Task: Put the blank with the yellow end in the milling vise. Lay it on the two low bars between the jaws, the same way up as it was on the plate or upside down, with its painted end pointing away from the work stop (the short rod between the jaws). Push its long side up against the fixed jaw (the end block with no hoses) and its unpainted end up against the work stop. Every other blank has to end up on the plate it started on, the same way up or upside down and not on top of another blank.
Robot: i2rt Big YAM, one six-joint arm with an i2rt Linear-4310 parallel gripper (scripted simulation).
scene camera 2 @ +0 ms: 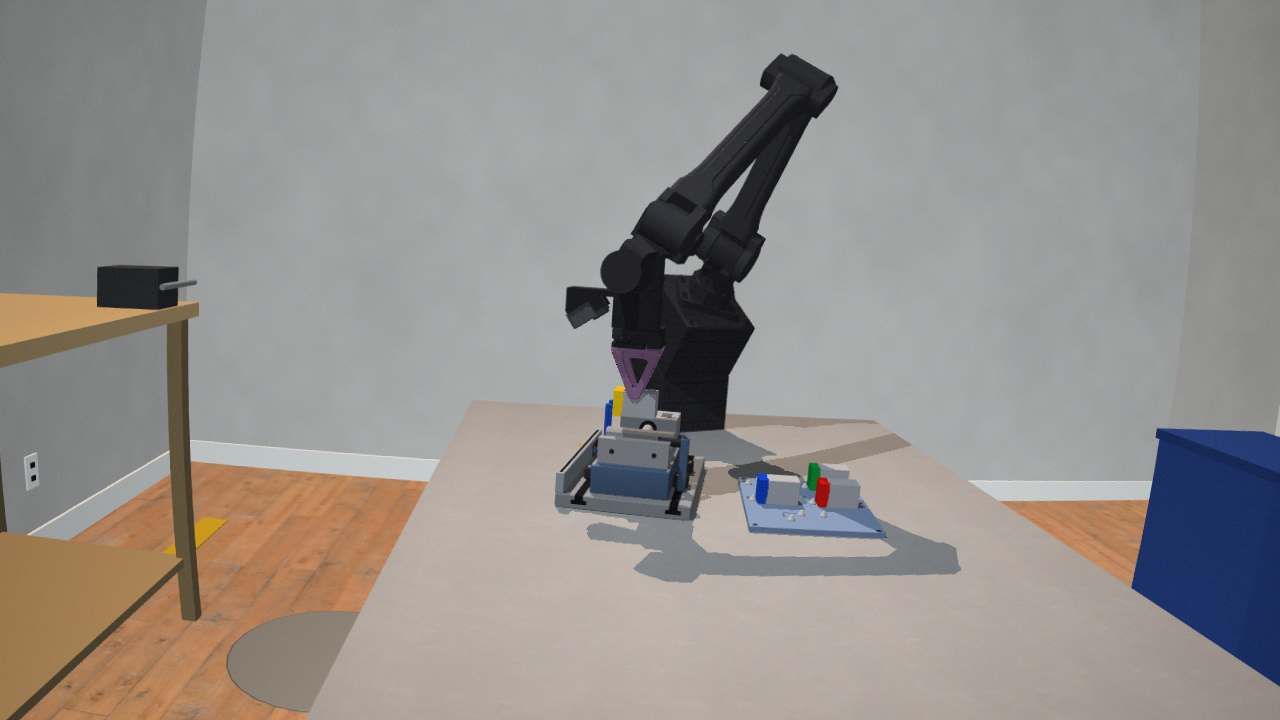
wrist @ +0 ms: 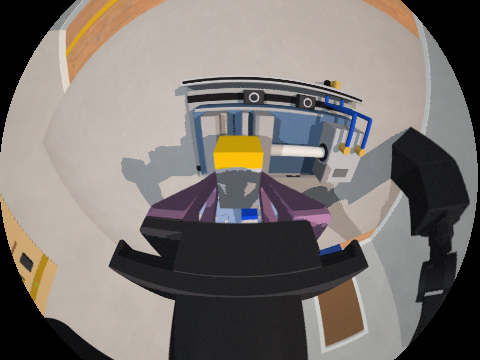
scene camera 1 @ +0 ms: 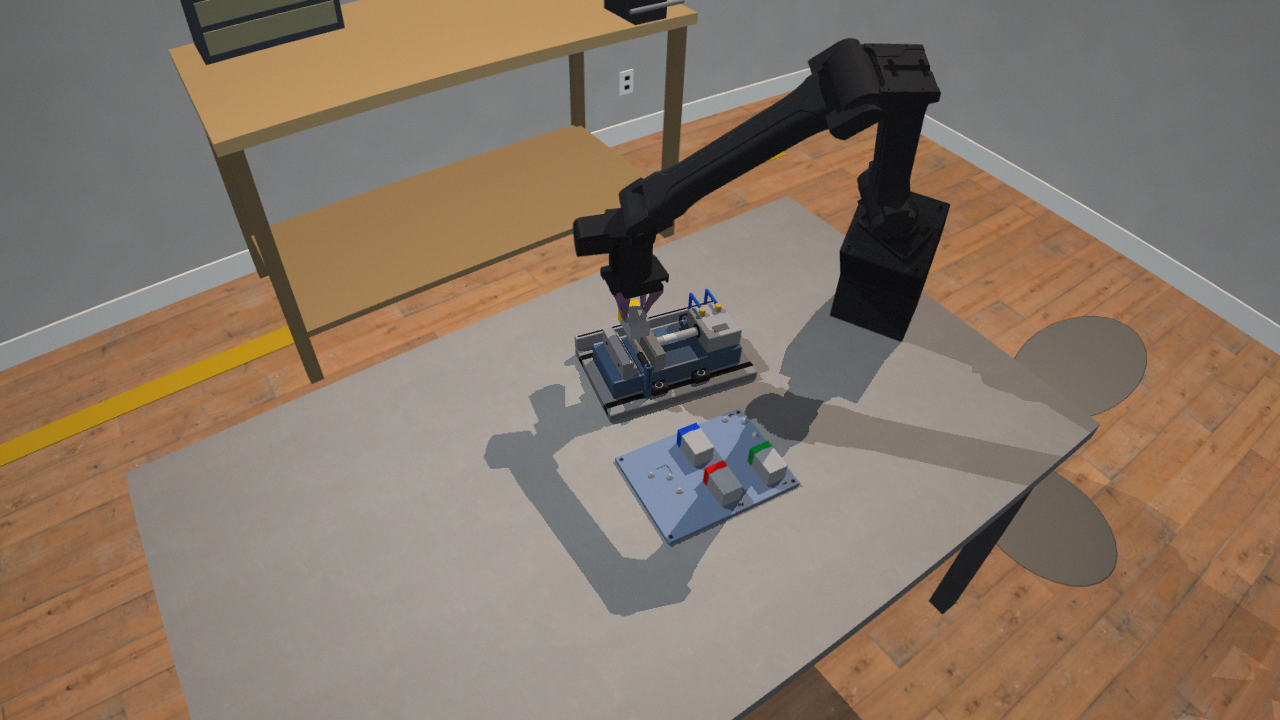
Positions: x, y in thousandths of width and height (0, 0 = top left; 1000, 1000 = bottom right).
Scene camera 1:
my gripper: 495, 438
red-ended blank: 567, 677
green-ended blank: 596, 637
